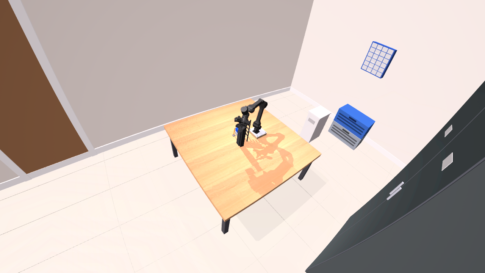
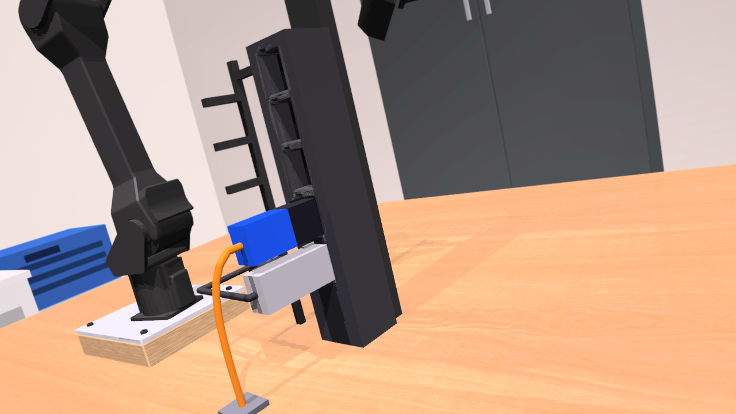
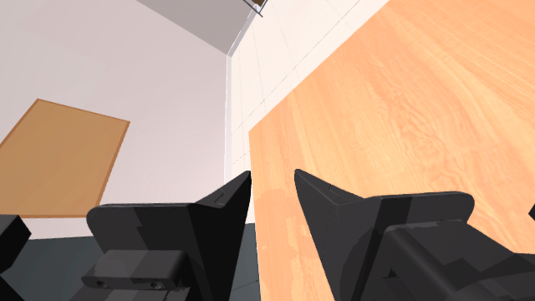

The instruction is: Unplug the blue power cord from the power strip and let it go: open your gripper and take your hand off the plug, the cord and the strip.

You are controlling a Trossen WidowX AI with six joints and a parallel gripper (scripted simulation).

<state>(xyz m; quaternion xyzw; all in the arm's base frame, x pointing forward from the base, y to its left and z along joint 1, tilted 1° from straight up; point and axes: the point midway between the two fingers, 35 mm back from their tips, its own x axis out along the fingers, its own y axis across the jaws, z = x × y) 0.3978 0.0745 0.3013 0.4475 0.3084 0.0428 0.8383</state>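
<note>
Now: the blue plug 190 mm behind my gripper tip, 160 mm to the right of it and 180 mm below it.
</note>
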